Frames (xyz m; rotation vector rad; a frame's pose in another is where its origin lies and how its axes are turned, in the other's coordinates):
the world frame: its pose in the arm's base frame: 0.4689 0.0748 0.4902 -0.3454 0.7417 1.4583
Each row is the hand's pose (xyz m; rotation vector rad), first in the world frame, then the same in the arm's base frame.
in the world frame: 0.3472 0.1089 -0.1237 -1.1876 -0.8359 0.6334
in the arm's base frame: 0.3146 0.2755 0.2010 -0.3367 -0.8437 2.2993
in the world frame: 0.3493 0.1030 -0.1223 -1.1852 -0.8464 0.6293
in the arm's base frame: 0.3205 0.2773 0.1994 -0.3277 -0.8501 2.2927
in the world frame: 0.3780 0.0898 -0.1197 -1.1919 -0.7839 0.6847
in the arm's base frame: 0.3324 0.2994 0.1801 -0.3641 -0.8054 2.3595
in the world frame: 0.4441 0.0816 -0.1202 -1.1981 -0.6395 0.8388
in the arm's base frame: 0.3366 0.3488 0.1356 -0.4327 -0.6928 2.5357
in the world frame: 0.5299 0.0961 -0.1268 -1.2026 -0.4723 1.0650
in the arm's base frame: 0.3163 0.4121 0.0791 -0.4915 -0.5604 2.7821
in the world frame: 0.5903 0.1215 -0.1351 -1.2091 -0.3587 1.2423
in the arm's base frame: 0.2864 0.4561 0.0399 -0.5234 -0.4757 2.9714
